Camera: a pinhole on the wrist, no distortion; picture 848 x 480 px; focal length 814.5 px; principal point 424.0 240.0 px. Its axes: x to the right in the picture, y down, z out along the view. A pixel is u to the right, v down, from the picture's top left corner.
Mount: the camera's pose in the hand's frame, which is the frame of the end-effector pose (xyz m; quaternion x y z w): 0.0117 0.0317 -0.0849 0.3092 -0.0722 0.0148 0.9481
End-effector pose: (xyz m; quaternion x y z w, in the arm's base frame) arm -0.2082 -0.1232 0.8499 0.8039 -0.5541 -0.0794 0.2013
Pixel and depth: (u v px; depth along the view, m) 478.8 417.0 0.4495
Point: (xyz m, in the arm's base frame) -0.2018 -0.1340 0.4801
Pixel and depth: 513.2 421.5 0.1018
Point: -0.2005 -0.1302 0.8363
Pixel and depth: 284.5 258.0 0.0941
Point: -0.1918 -0.0989 0.8493
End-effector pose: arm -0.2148 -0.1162 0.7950 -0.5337 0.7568 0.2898 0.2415
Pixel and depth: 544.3 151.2 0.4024
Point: 0.0195 -0.0416 0.5793
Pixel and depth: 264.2 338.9 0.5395
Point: 0.0772 0.1913 0.6020
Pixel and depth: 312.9 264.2 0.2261
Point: -0.1039 -0.0429 0.7423
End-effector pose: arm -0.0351 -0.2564 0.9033 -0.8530 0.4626 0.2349 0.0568
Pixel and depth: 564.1 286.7 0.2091
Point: 0.0083 -0.1953 0.8012
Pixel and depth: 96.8 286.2 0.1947
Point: -0.0408 -0.1251 0.8780
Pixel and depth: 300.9 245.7 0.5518
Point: 0.0146 0.1234 0.6274
